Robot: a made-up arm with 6 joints.
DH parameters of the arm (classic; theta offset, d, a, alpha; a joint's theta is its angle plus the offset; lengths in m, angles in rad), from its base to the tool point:
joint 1: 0 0.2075 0 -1.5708
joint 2: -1.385 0 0.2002 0
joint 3: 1.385 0 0.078 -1.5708
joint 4: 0 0.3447 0 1.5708
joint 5: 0 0 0.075 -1.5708
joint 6: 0 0.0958 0 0
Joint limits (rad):
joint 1: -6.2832..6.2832
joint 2: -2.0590..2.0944
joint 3: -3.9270..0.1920
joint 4: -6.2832..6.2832
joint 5: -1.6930..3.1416
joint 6: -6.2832..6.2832
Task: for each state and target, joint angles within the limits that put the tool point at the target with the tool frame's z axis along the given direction. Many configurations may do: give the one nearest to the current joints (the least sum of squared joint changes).
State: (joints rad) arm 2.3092 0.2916 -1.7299 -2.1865 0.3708 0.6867
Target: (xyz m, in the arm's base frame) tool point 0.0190 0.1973 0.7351 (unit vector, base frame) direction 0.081 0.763 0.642
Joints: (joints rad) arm 1.4382 -0.4400 -2.1114 -3.0682 -0.2844 0.6867
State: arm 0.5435 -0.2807 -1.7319 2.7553 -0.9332 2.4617
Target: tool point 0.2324 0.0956 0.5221 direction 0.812 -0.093 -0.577
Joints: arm 0.6610 -0.3546 -1.6607 2.5040 -1.2882 2.4617
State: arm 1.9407 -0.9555 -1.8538 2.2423 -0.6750 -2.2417
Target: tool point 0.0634 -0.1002 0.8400 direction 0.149 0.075 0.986
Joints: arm 1.3255 -0.4257 -2.5889 1.4378 -0.1278 -2.2417
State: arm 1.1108 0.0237 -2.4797 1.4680 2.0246 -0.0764
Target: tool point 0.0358 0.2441 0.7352 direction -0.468 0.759 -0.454
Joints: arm 1.1174 -0.2817 -2.1702 0.8534 1.6173 -0.0764
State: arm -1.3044 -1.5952 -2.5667 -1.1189 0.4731 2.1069
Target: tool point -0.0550 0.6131 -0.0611 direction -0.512 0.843 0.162
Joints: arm -1.4772 -2.0557 -2.9447 -0.8135 0.6351 2.1069
